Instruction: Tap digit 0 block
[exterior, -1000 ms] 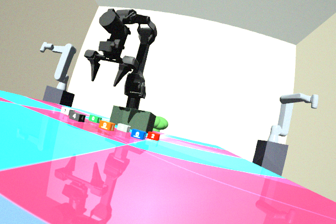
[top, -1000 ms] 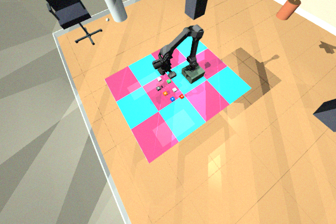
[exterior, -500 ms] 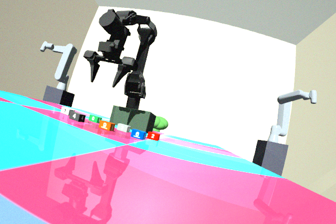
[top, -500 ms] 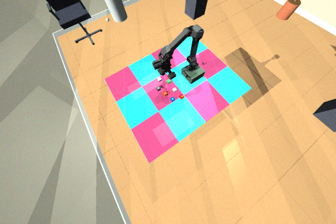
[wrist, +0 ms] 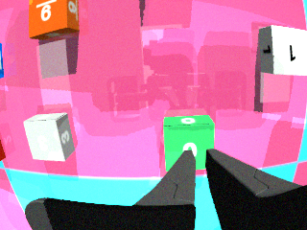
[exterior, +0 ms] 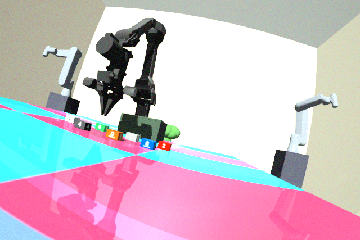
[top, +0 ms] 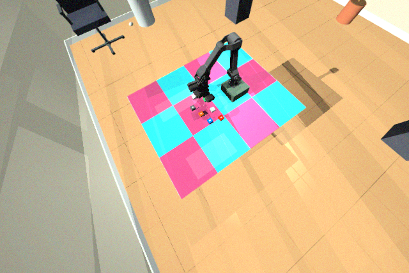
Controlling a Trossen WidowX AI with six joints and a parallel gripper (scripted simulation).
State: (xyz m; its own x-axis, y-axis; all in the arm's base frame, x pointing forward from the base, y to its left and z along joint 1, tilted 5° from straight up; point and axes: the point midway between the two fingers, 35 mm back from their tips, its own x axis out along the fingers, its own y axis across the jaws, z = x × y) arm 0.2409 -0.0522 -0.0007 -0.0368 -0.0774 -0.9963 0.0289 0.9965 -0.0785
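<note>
My gripper tip is now 3 cm above the green block and 1 cm past it. Round my gripper tip: orange block: 9 cm to the left, 9 cm ahead, 3 cm below; then blue block: 17 cm to the left, 7 cm ahead, 3 cm below; then white block: 7 cm to the right, 5 cm ahead, 3 cm below.
</note>
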